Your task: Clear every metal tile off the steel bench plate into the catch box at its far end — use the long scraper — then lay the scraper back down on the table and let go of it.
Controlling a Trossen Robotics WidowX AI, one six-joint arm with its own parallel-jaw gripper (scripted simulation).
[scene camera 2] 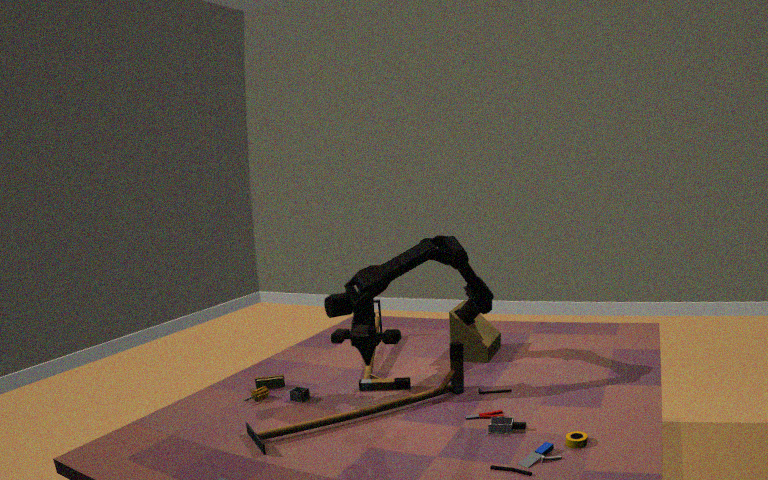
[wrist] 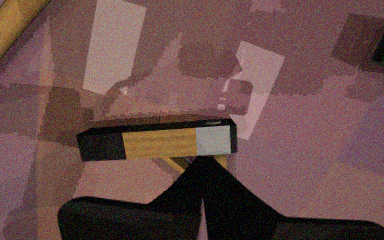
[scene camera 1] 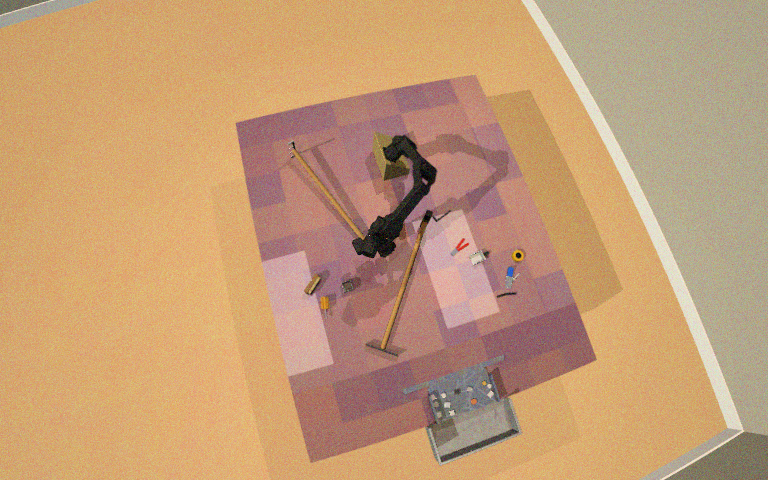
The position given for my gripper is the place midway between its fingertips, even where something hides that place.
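Scene camera 2 shows me a long scraper (scene camera 2: 456,376) as well as my gripper (scene camera 2: 368,365), which is shut and holds nothing. In the wrist view I see my gripper (wrist: 203,162) too.
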